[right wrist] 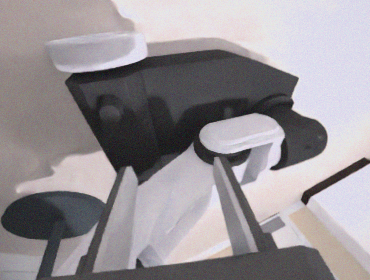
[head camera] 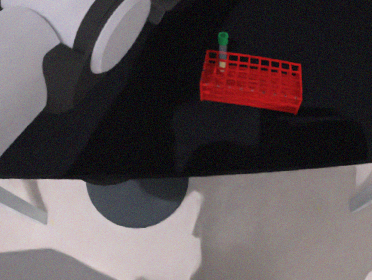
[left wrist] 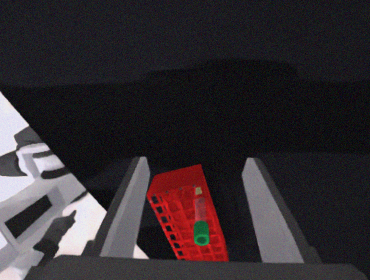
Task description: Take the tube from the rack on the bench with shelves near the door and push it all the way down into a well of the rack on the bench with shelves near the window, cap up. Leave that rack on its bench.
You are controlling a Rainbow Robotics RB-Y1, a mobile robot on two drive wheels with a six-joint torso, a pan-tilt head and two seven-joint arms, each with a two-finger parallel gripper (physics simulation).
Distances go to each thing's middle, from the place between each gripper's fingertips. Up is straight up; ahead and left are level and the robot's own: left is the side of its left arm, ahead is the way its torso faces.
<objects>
Right now my right hand is 67 cm short of the red tube rack (head camera: pixel 258 88), 29 cm to the right of it and 34 cm below it.
I see my left gripper 20 mm past the red tube rack, 190 mm to the left of it and 120 mm above it.
</objects>
